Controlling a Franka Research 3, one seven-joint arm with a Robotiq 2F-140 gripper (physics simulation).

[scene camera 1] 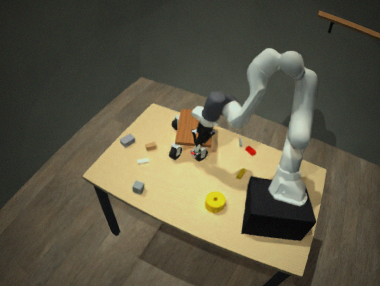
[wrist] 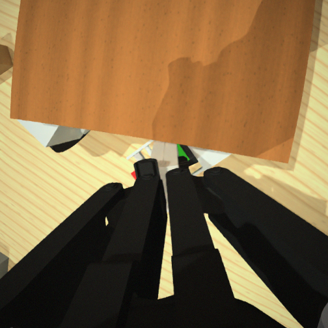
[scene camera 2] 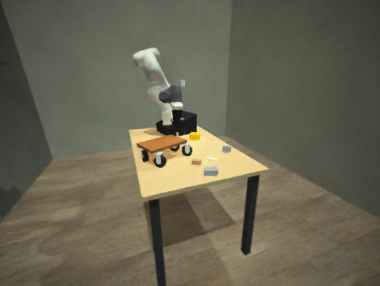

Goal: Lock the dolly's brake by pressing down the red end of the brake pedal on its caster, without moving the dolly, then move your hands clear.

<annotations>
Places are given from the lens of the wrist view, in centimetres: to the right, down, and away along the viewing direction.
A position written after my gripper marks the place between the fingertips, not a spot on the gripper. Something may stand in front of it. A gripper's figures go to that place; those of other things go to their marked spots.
my gripper [wrist: 167,152]: 0, -1, 20
dolly [wrist: 233,83]: 4, -5, 15
</annotations>
